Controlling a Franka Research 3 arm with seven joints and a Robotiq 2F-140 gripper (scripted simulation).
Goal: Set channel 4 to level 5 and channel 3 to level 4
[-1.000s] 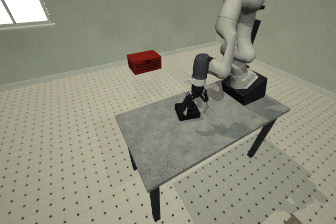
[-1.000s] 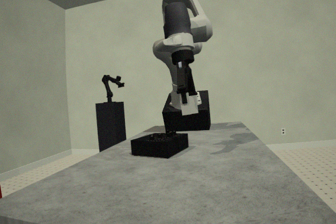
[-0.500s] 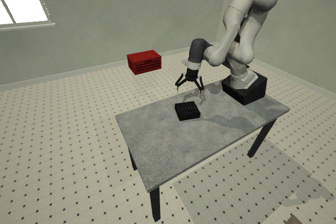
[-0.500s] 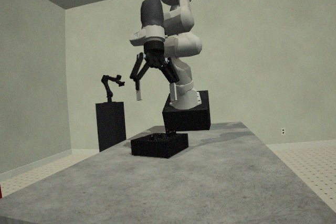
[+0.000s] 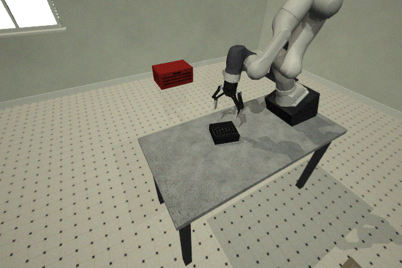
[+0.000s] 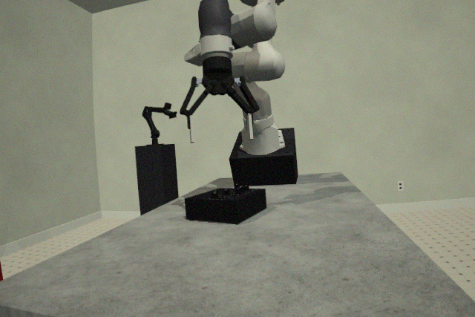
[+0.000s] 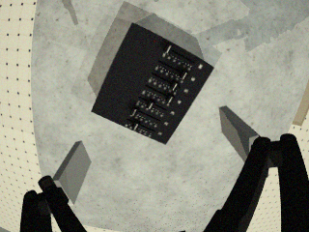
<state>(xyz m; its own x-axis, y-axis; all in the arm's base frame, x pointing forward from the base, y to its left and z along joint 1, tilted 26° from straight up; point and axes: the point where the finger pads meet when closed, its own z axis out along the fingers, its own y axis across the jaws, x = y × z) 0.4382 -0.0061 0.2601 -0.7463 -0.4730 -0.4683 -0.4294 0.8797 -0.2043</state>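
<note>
Right now the fader is 13 cm below my hand, 2 cm ahead of it and 1 cm to the left of it. The rest, counted from my hand: fader cap (13 cm below, 3 cm to the left).
</note>
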